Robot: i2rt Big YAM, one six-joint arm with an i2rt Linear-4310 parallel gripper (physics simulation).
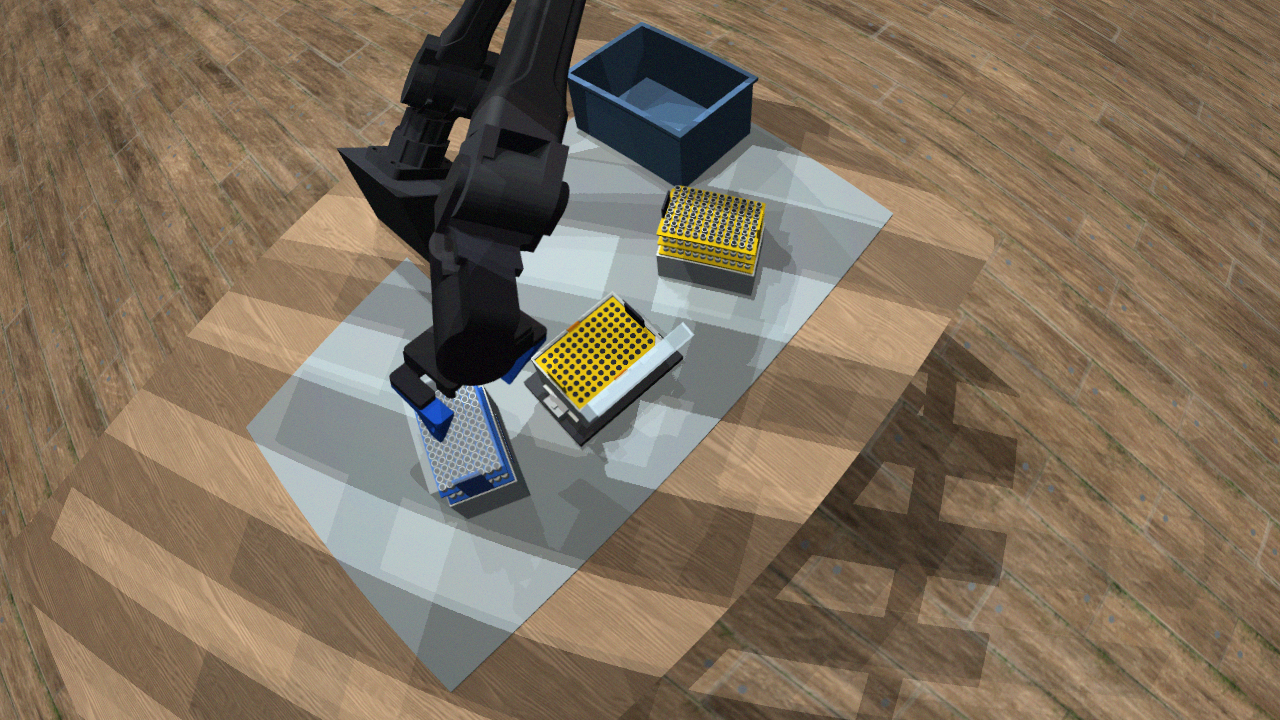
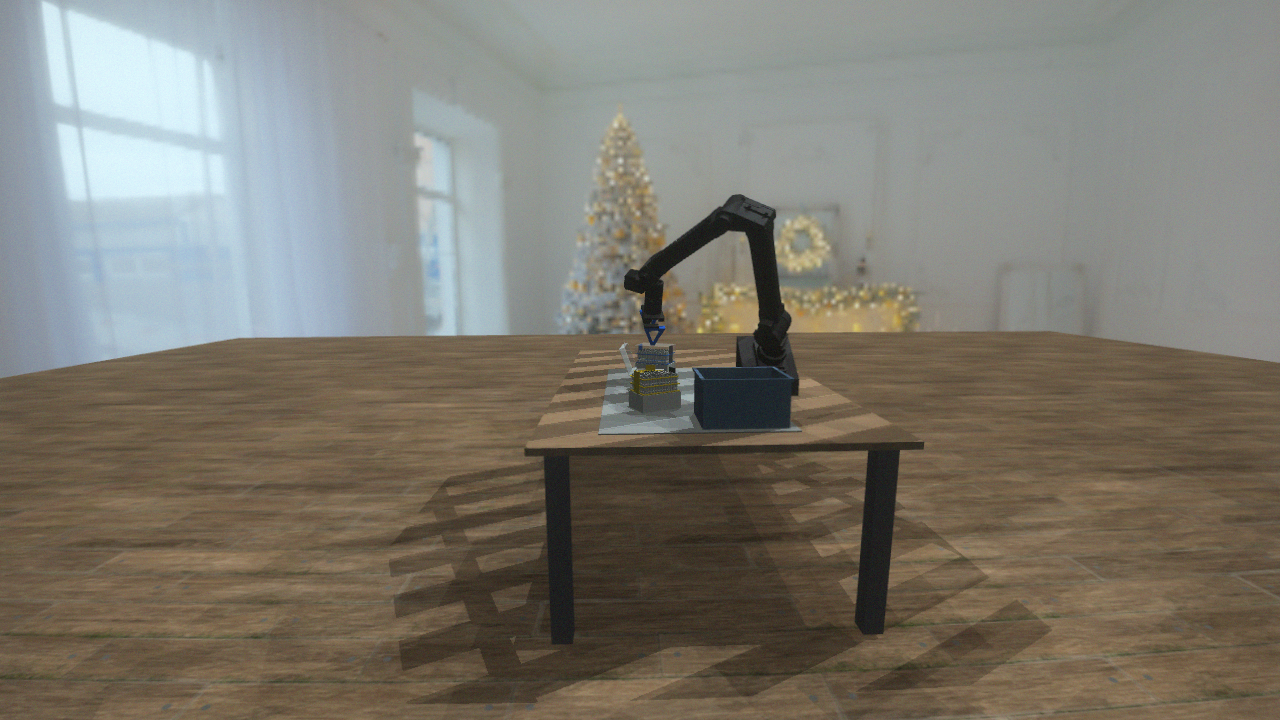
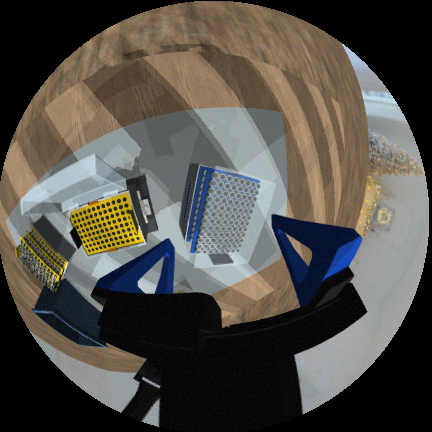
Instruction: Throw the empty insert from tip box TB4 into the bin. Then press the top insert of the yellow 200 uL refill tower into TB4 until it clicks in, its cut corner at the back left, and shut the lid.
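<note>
Tip box TB4 (image 1: 583, 435) (image 3: 142, 187) stands mid-mat with its clear lid (image 1: 640, 371) (image 3: 75, 184) open. A yellow insert (image 1: 595, 351) (image 3: 102, 225) with empty dark holes sits in it. The yellow refill tower (image 1: 713, 219) (image 2: 655, 383) (image 3: 42, 259), with stacked tip-filled inserts on a grey base, stands between TB4 and the bin. The dark blue bin (image 1: 626, 119) (image 2: 742, 401) (image 3: 70, 317) is at the mat's far end. My gripper (image 1: 475, 408) (image 2: 653, 342) (image 3: 219, 232) is open and empty, above the blue tower and away from TB4. The cut corners are too small to tell.
A blue refill tower (image 1: 465, 447) (image 2: 655, 357) (image 3: 227, 210) with clear tips stands beside TB4, directly below my fingers. The grey mat (image 1: 452, 644) (image 3: 250, 130) lies under the boxes and bin. TB4's raised lid stands up along its side away from the arm's base.
</note>
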